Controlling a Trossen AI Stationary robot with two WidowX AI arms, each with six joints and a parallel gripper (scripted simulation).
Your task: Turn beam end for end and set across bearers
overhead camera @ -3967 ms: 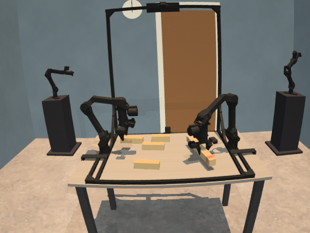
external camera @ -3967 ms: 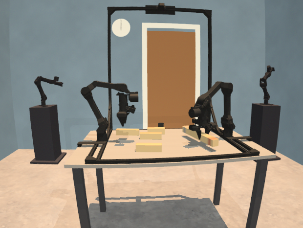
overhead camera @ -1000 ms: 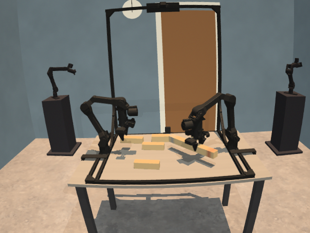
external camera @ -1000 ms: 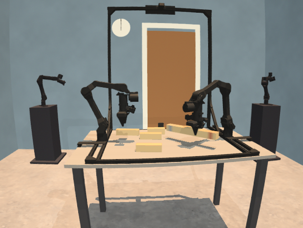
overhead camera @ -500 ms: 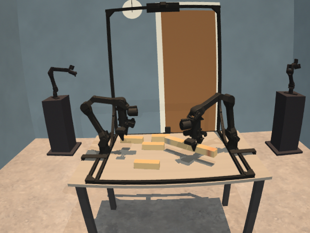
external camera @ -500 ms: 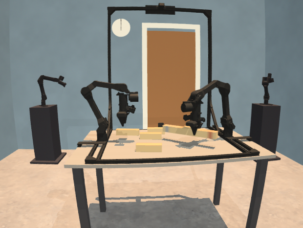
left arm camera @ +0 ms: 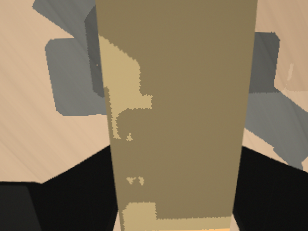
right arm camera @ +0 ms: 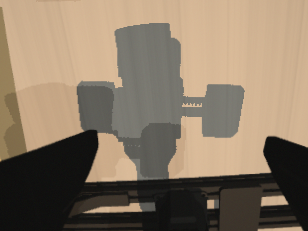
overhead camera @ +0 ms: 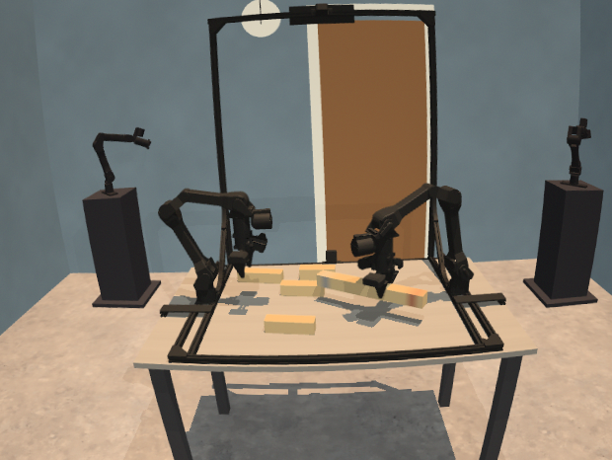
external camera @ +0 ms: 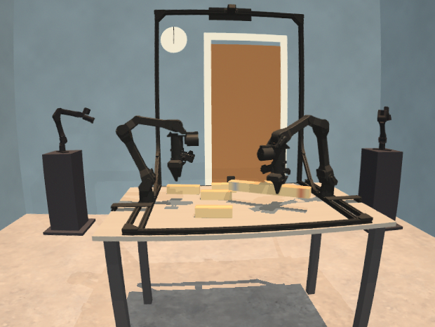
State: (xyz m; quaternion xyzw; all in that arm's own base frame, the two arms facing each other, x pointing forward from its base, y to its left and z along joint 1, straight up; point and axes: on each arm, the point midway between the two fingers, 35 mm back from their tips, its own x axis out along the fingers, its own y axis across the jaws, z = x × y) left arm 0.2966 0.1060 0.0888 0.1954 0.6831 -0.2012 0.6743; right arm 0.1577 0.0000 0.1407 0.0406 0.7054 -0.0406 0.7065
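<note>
The beam lies 30 mm behind my left hand, 40 mm to the right of it and 20 mm below it.
</note>
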